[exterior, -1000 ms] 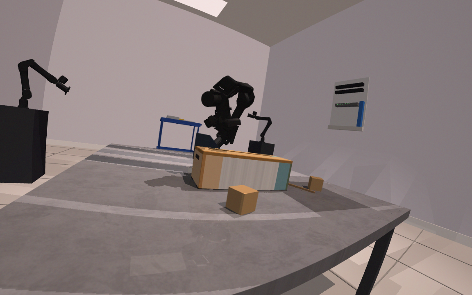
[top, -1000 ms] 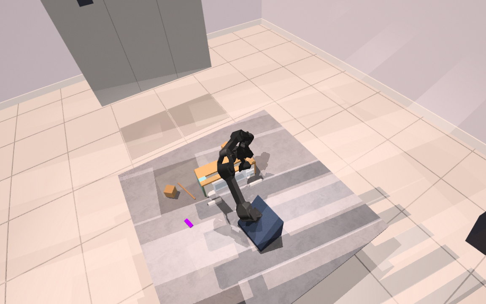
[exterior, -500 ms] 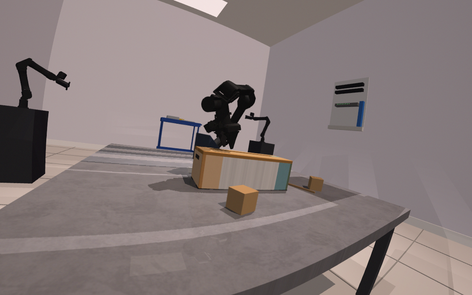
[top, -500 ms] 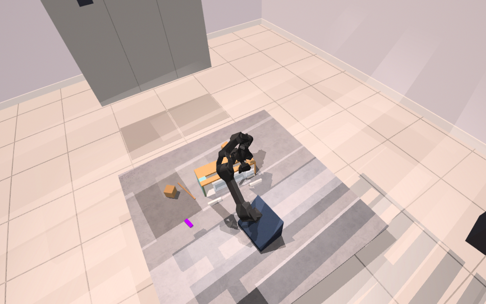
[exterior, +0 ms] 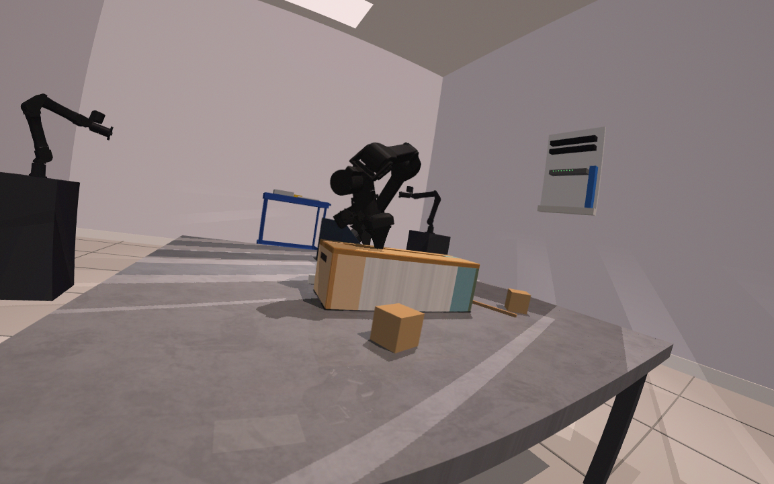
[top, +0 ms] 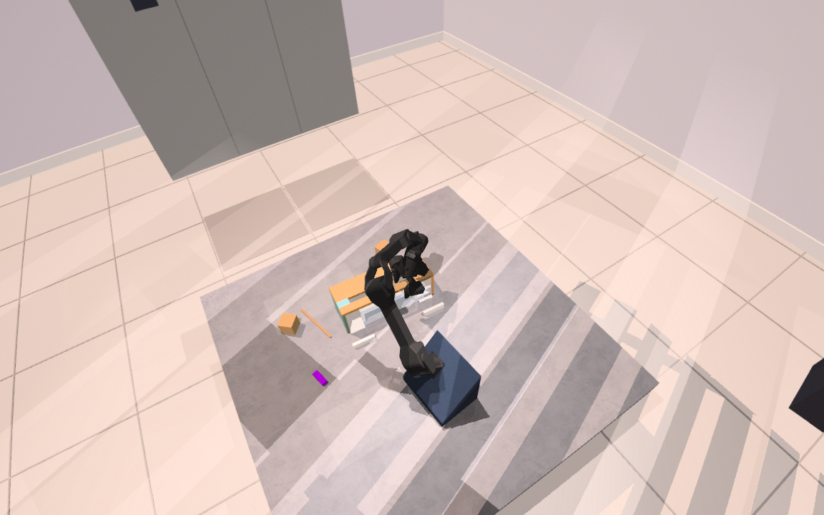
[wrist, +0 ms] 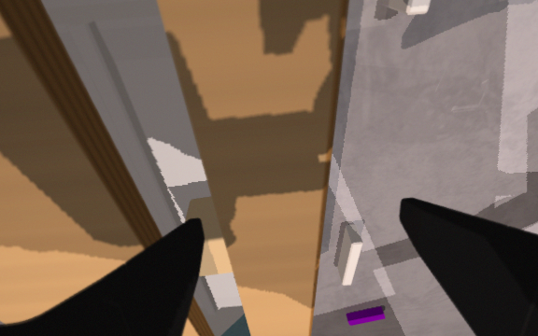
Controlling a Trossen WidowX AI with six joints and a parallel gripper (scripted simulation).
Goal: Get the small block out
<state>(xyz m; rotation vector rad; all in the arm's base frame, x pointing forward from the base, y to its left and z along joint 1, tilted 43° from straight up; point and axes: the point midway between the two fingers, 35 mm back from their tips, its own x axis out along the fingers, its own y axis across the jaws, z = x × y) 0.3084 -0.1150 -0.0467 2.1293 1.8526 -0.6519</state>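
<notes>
Now: the box 40 mm ahead of my gripper tip, 40 mm to the left of it and 50 mm below it. From my gripper tip the other things lie so: tan block (50 mm ahead, 30 mm to the left, 30 mm below); then thin wooden stick (160 mm ahead, 310 mm to the left, 110 mm below).
</notes>
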